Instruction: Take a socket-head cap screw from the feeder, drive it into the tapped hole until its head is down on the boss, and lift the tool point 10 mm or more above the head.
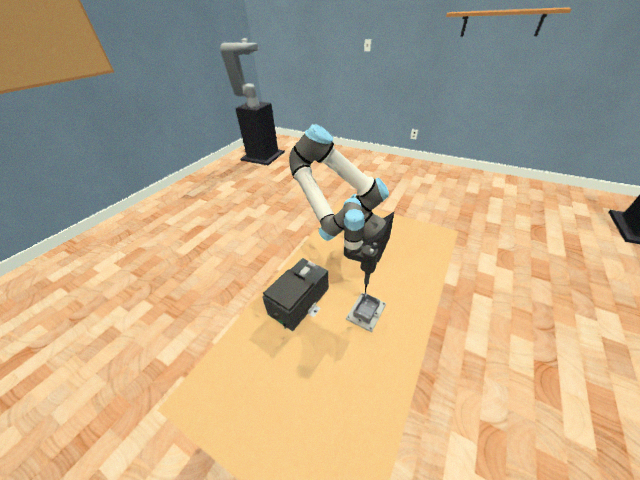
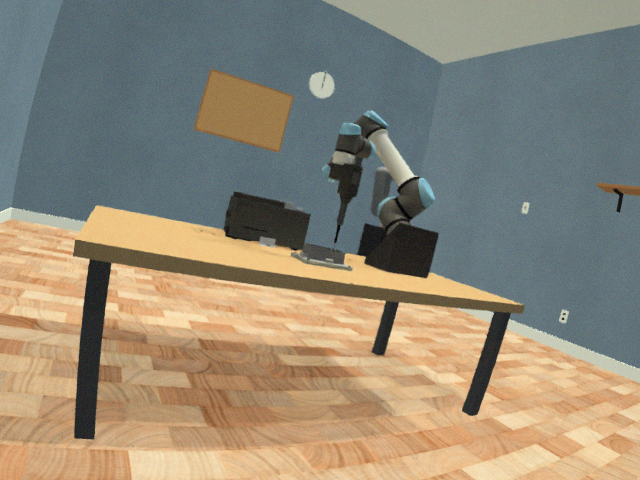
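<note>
My screwdriver tool (image 1: 366, 292) (image 2: 335, 241) points down, with its thin bit tip at the back edge of the grey housing (image 1: 366, 308) (image 2: 322, 253). The tip appears at or very close to the housing's rim; a small gap or contact cannot be told apart. The housing sits on a light flat plate (image 1: 353, 317) (image 2: 297, 255). The black box-shaped feeder (image 1: 288, 290) (image 2: 266, 219) stands to the left of the housing, with a small light bracket (image 1: 313, 310) (image 2: 267, 241) at its side. The screw, its head and the tapped hole are too small to make out.
The tabletop (image 1: 320, 413) (image 2: 149, 232) carries the feeder, the housing and the arm's black base block (image 2: 405, 250). The arm's elbow (image 1: 311, 147) (image 2: 371, 124) is raised high over the table. A second grey arm on a black pedestal (image 1: 257, 131) stands far behind.
</note>
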